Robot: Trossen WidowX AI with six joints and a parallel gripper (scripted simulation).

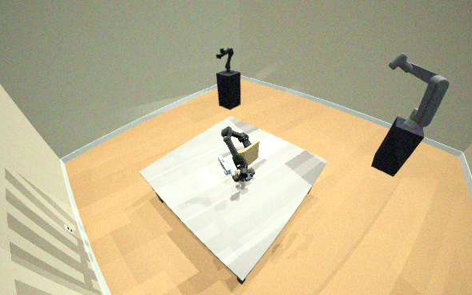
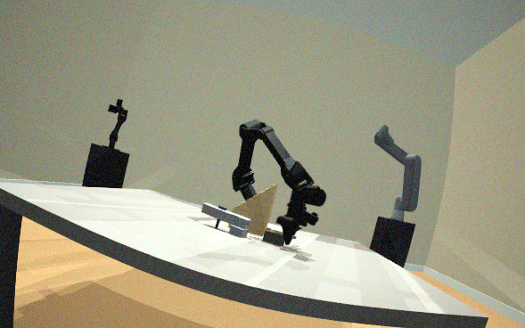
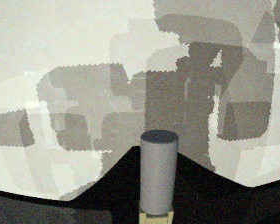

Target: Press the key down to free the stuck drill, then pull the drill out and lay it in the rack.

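The drill lies 1 cm behind my gripper tip, 4 cm to the right of it and 4 cm above it. Round my gripper tip: dark block 2 cm behind, 5 cm to the right, 1 cm above; dark key 1 cm behind, 25 cm to the right, 4 cm above; grey fixture block 1 cm behind, 23 cm to the right, 4 cm above.
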